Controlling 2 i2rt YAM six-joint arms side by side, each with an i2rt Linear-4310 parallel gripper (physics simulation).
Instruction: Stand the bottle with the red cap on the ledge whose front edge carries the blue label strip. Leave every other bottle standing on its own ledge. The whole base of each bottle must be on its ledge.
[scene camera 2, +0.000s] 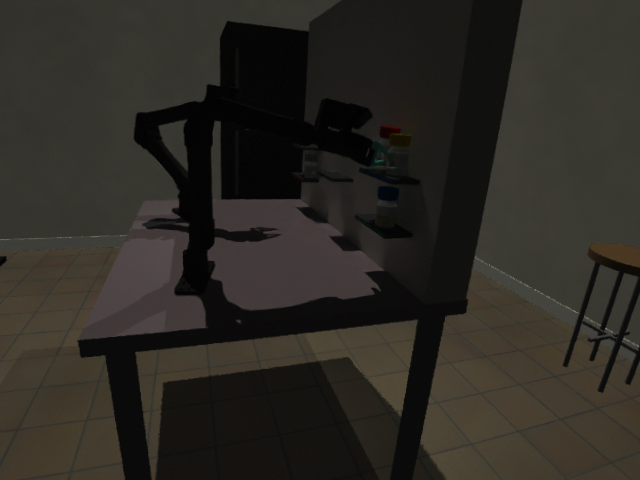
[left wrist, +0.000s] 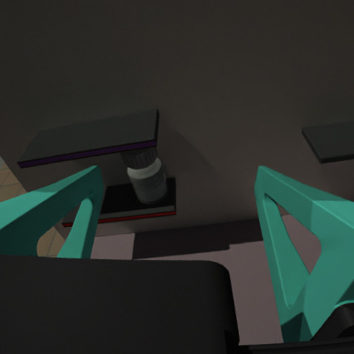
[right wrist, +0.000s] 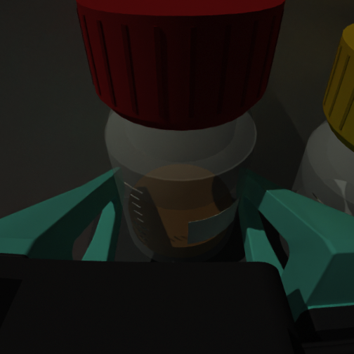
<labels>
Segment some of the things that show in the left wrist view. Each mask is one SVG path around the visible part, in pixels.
My left gripper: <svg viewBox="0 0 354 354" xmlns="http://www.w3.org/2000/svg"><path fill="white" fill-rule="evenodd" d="M0 202L0 354L354 354L354 202L313 188L267 166L258 166L254 183L254 195L273 284L283 343L238 345L240 338L237 329L230 275L228 269L220 263L207 260L90 258L103 196L103 181L98 165L89 166L60 181ZM277 204L280 204L291 216L294 216L297 221L310 230L320 241L321 254L311 273L308 272L306 265L304 265L289 238ZM81 202L70 233L56 257L38 256L37 242L39 237Z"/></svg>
A grey-capped bottle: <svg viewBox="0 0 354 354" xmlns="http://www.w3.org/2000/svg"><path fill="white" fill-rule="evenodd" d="M120 152L123 162L127 166L126 171L138 200L144 204L155 204L164 199L169 189L162 164L157 157L157 148L147 147Z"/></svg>
</labels>
